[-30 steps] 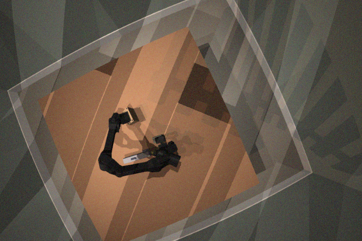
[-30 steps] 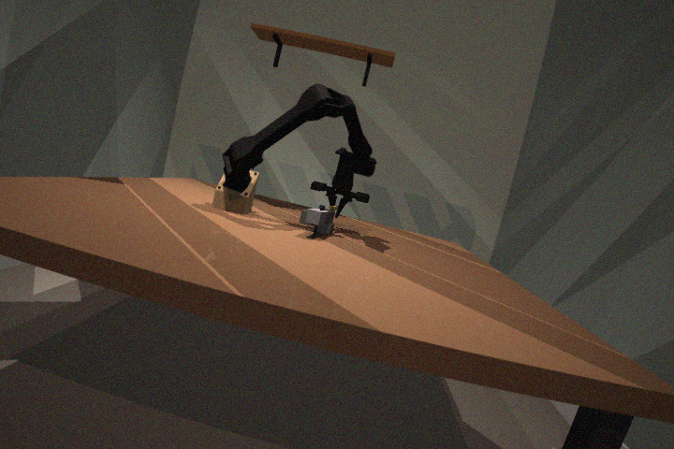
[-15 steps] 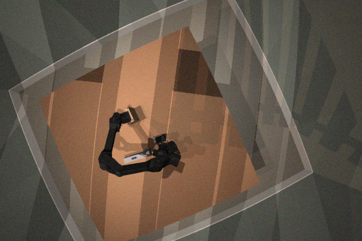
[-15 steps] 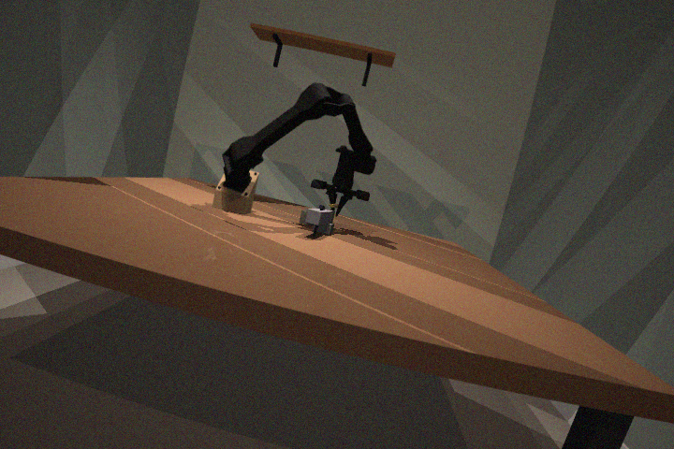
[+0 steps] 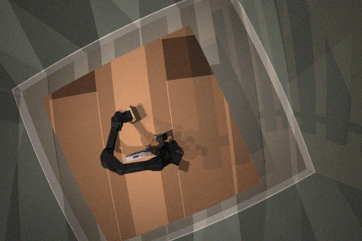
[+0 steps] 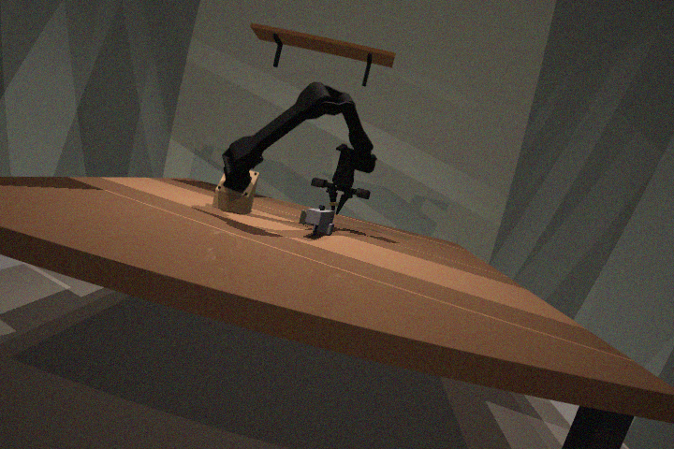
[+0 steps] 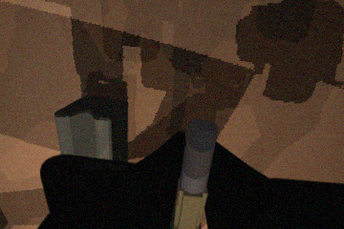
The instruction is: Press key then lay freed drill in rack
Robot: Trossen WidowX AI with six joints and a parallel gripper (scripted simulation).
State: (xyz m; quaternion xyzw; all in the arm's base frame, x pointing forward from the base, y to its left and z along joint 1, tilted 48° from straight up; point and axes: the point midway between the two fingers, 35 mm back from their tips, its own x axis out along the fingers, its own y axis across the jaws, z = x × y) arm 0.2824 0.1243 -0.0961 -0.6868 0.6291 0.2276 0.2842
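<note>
Right now my gripper tip is 40 mm to the left of the drill and 40 mm below it. Round my gripper tip: rack: 70 mm behind, 30 mm to the right, 30 mm below.
</note>
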